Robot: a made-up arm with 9 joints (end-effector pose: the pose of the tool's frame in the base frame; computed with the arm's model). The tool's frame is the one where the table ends.
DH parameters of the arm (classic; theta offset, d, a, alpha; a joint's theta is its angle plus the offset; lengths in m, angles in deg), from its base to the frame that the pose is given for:
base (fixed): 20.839 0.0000 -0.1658 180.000
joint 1: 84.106 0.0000 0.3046 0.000
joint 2: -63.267 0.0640 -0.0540 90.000
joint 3: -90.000 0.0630 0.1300 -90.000
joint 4: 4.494 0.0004 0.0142 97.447
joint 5: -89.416 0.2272 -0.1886 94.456
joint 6: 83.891 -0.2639 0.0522 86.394
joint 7: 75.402 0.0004 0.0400 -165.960
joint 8: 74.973 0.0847 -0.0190 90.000
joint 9: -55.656 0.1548 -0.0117 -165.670
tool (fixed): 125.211 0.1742 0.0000 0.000
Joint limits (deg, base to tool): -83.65..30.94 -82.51..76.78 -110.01..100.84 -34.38..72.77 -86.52..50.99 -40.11..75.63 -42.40..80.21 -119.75..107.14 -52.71..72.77
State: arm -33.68 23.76 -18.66 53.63 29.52 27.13 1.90 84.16 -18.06
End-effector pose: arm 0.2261 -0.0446 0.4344 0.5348 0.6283 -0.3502 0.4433
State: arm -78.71 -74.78 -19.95 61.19 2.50 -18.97 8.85 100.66 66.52
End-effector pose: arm 0.1087 -0.0051 0.5108 -0.8115 0.3384 0.4261 0.2130
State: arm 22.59 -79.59 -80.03 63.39 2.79 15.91 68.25 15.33 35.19
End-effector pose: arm -0.3137 -0.8278 0.3082 0.5199 0.1282 -0.5186 0.6666
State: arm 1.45 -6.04 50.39 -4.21 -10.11 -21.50 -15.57 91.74 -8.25
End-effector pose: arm 0.3247 0.1073 0.0553 0.2265 0.7849 -0.4271 0.3876
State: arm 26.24 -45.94 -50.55 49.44 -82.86 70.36 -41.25 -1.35 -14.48
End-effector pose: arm -0.6279 -0.6746 0.0484 0.9252 0.3606 -0.1170 0.0191
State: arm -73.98 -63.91 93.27 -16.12 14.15 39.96 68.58 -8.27 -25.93
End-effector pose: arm -0.2258 -0.1322 -0.3935 0.3372 0.8112 -0.4708 0.0811
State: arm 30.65 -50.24 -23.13 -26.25 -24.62 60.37 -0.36 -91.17 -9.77
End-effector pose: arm -0.3478 -0.0290 0.3315 -0.4498 -0.3463 -0.8167 0.1039
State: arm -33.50 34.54 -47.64 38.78 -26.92 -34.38 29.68 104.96 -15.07
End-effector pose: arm -0.3461 -0.1412 0.4124 0.6419 -0.0604 0.1883 0.7409
